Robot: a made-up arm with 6 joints. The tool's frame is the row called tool.
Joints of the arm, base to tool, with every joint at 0 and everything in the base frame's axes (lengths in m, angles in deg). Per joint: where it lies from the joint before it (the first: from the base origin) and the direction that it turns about. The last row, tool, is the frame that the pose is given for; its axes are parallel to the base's.
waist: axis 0 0 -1 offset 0 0 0.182
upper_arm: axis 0 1 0 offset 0.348 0.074 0.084
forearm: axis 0 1 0 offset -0.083 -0.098 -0.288
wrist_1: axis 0 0 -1 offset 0.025 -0.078 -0.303
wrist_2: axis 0 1 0 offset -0.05 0.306 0.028
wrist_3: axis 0 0 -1 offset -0.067 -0.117 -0.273
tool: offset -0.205 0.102 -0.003
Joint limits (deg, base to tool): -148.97..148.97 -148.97..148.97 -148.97..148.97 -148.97..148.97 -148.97..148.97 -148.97..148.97
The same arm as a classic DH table. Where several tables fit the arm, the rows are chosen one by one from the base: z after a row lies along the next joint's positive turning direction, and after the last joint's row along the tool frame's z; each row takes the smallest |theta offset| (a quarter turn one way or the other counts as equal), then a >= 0, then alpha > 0; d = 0 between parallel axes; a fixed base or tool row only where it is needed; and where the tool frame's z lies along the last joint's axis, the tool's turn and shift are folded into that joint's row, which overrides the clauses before.
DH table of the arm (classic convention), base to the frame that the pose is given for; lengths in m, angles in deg. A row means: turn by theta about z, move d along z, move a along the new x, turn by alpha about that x. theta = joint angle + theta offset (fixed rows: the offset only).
base (fixed): theta0 0  d 0  a 0  alpha 180
waist: theta0 0  d -0.266  a 0.348  alpha 90
upper_arm: theta0 -73.92  d 0  a -0.2997  alpha 0
forearm: theta0 73.92  d -0.102  a 0.025  alpha -90
wrist_1: theta0 0  d 0.275  a -0.05  alpha 90
wrist_2: theta0 0  d 0.189  a -0.067  alpha -90
wrist_3: theta0 26.45  d 0  a -0.229  alpha 180
tool (fixed): theta0 26.45  d -0.276  a 0  alpha 0
Joint limits (deg, base to tool): -148.97..148.97 -148.97..148.97 -148.97..148.97 -148.97..148.97 -148.97..148.97 -148.97..148.97

